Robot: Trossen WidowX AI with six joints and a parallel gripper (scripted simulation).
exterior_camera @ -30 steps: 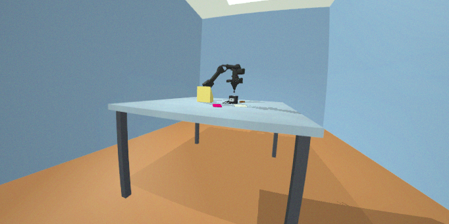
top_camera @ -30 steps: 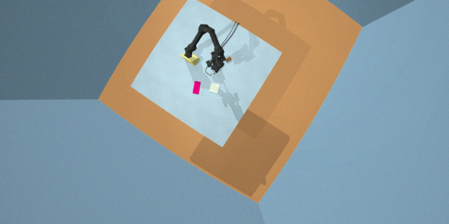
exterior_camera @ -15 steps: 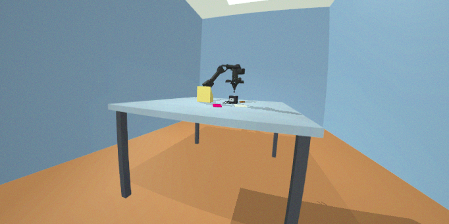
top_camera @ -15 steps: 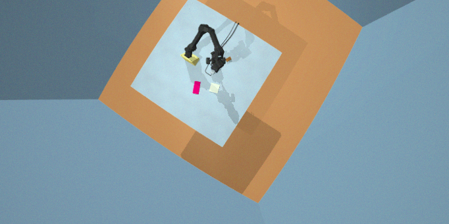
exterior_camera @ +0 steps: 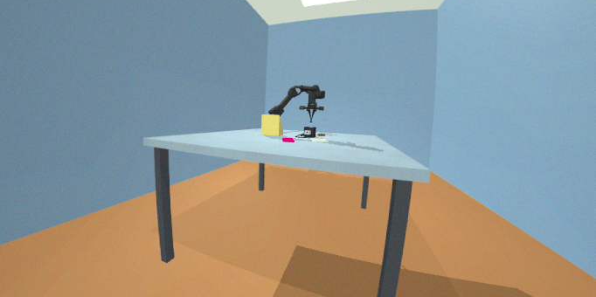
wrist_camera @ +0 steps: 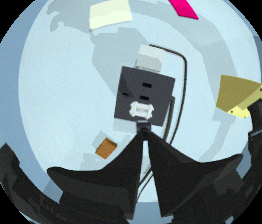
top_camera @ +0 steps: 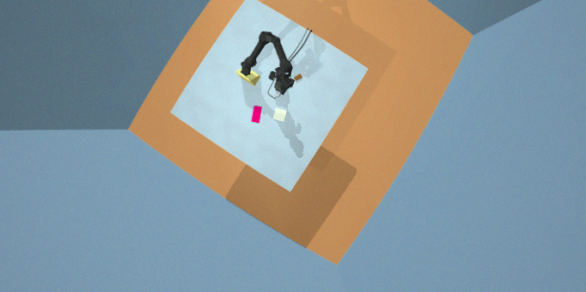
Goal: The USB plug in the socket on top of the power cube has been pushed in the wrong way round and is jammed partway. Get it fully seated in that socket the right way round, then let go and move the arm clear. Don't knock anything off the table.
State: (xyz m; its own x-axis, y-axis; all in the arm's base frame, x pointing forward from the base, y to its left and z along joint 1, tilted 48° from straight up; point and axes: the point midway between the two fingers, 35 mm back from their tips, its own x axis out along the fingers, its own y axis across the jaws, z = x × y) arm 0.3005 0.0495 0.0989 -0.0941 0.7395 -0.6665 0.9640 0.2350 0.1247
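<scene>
Now: gripper tip 20 mm above the USB plug. From my gripper tip the other things lie so: USB socket: 70 mm below; then cream pad: 210 mm to the right, 130 mm below, 120 mm ahead; then small block: 140 mm to the left, 130 mm below, 60 mm ahead.
</scene>
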